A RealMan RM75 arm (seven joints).
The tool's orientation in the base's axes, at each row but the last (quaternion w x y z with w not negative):
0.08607 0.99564 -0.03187 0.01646
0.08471 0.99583 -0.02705 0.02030
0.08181 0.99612 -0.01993 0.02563
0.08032 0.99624 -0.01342 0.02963
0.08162 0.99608 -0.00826 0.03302
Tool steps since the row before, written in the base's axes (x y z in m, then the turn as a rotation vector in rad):
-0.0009 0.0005 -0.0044 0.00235 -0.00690 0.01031
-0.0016 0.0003 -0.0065 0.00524 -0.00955 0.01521
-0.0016 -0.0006 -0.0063 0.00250 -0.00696 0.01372
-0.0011 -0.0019 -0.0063 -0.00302 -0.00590 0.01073
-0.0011 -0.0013 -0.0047 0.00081 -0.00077 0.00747
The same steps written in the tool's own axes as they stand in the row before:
-0.0011 -0.0012 0.0042 0.00316 0.00838 -0.00890
-0.0019 -0.0013 0.0063 0.00639 0.01165 -0.01317
-0.0019 -0.0004 0.0062 0.00349 0.00897 -0.01226
-0.0014 0.0009 0.0065 -0.00223 0.00763 -0.00980
-0.0014 0.0005 0.0048 0.00132 0.00195 -0.00718

